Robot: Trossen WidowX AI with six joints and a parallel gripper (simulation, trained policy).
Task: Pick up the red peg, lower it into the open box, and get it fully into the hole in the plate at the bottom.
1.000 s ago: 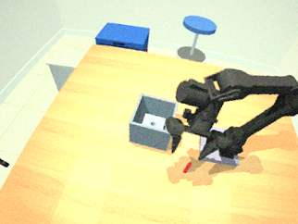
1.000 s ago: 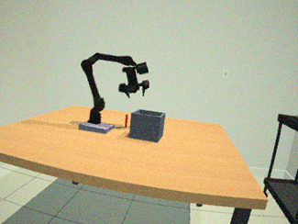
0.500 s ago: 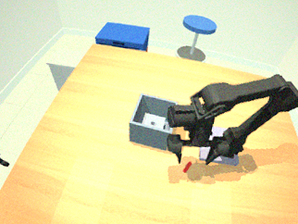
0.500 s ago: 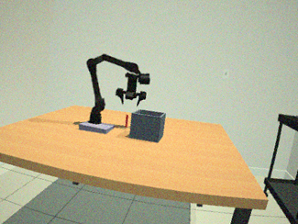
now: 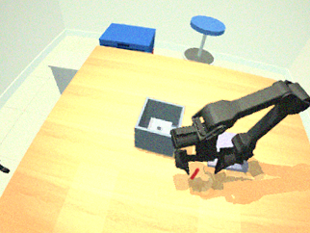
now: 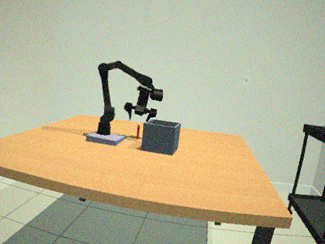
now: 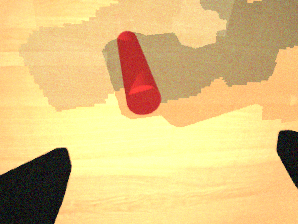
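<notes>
Right now the red peg is 5 cm below my gripper tip, 2 cm to the right of it and 1 cm ahead of it. The rest, counted from my gripper tip: plate (19 cm ahead, 16 cm to the right, 5 cm below).
</notes>
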